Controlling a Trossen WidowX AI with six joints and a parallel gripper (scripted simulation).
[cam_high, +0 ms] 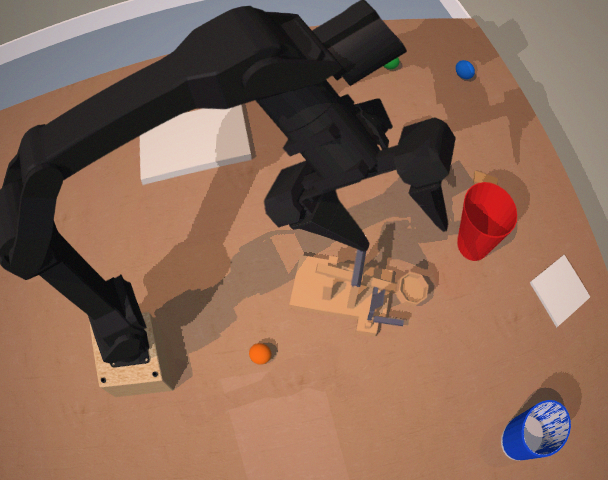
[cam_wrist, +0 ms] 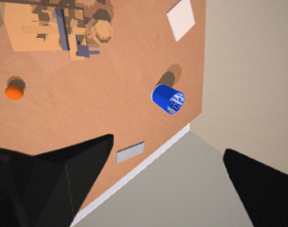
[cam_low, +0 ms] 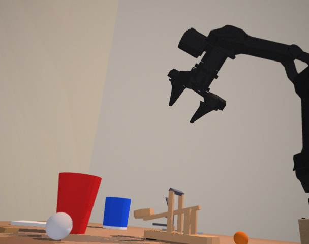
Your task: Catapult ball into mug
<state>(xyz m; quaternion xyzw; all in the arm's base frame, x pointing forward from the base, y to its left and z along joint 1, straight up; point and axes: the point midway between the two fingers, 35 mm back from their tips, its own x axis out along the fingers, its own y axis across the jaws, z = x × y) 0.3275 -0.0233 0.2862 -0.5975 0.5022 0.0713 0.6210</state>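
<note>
My gripper tip is now 250 mm above the catapult upright frame and 80 mm to the right of it. Also, from my gripper tip: orange ball: 320 mm below, 160 mm behind, 10 mm to the left; then red cup: 300 mm below, 220 mm ahead, 110 mm to the left; then catapult: 280 mm below, 50 mm to the left, 10 mm ahead.
</note>
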